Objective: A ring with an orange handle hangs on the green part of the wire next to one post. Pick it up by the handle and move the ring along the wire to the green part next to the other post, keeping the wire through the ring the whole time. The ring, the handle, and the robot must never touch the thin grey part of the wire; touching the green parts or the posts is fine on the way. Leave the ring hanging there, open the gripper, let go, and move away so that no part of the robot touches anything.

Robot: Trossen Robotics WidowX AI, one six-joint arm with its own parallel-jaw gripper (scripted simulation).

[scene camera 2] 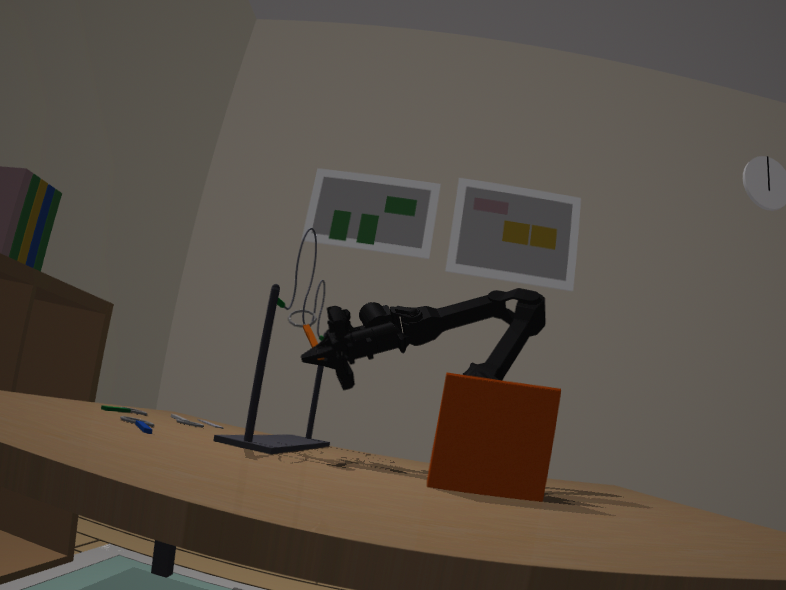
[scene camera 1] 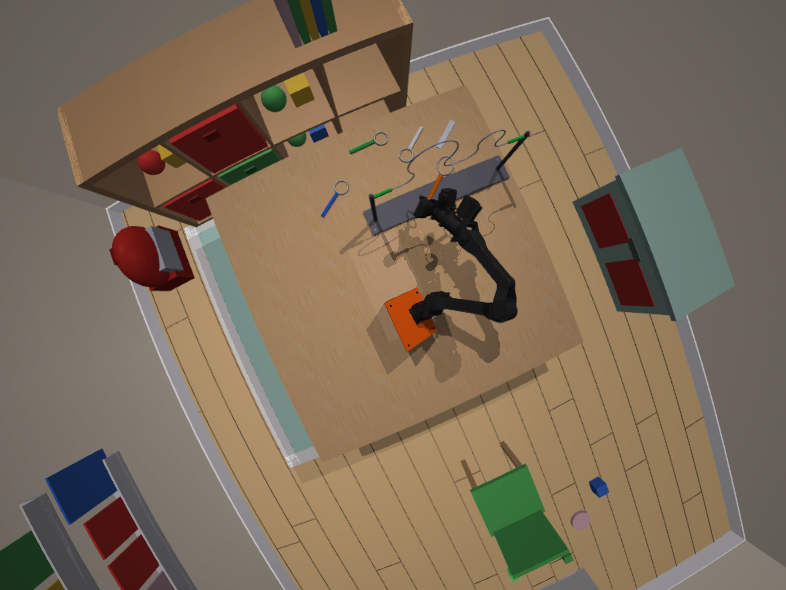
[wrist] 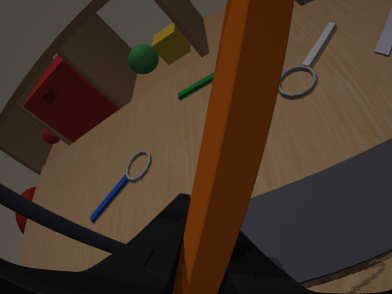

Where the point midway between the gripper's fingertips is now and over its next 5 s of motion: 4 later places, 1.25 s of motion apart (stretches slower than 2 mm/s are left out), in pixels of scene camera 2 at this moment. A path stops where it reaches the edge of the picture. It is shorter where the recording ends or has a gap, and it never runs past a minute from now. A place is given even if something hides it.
The gripper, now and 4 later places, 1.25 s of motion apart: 301, 359; 307, 295; 316, 258; 318, 257; 315, 269
